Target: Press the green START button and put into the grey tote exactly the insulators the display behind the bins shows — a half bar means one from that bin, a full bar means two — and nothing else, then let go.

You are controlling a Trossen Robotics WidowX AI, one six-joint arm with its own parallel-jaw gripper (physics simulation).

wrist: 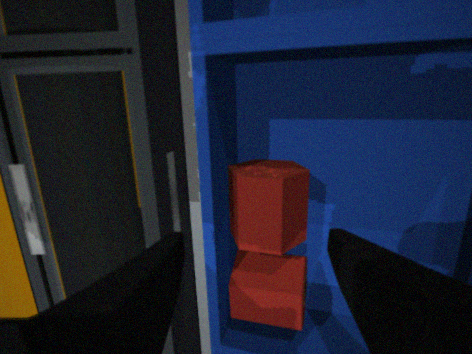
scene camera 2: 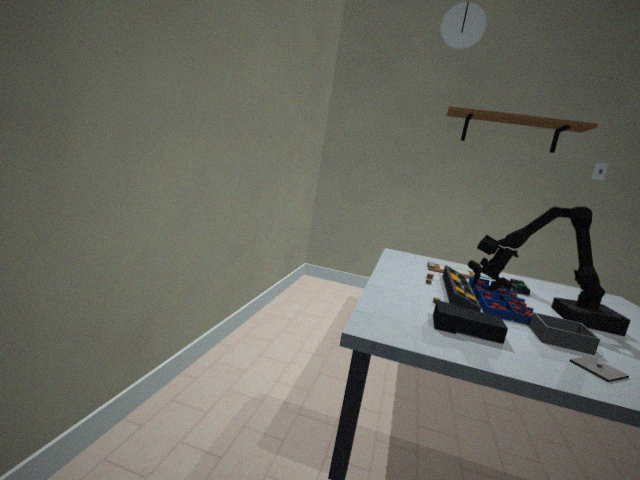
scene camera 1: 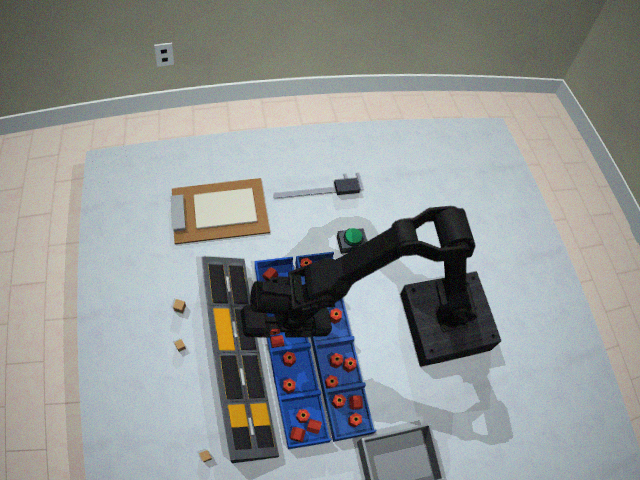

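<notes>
The green START button [scene camera 1: 353,236] [scene camera 2: 522,286] stands beyond the bins. The display [scene camera 1: 223,329] [scene camera 2: 454,281] [wrist: 80,175] has four rows: in scene camera 1, the second row's left bar is full, both bars of the nearest row are half, and the others are dark. Blue bins [scene camera 1: 297,393] [wrist: 375,150] hold red insulators; the arm hides some. My gripper [scene camera 1: 285,325] [scene camera 2: 485,285] [wrist: 256,241] is open and empty above a left-column bin. One insulator [wrist: 270,207] stands upright touching another insulator [wrist: 267,295] lying down, both by the bin's left wall. The grey tote [scene camera 1: 434,454] [scene camera 2: 563,338] shows no insulator in its visible part.
A clipboard [scene camera 1: 224,208] and a caliper-like tool [scene camera 1: 347,186] lie beyond the bins. Small tan cubes [scene camera 1: 178,305] [scene camera 1: 179,344] [scene camera 1: 205,456] lie behind the display. A black box [scene camera 2: 467,322] stands near the display's end. A flat plate [scene camera 2: 599,369] lies near the table edge.
</notes>
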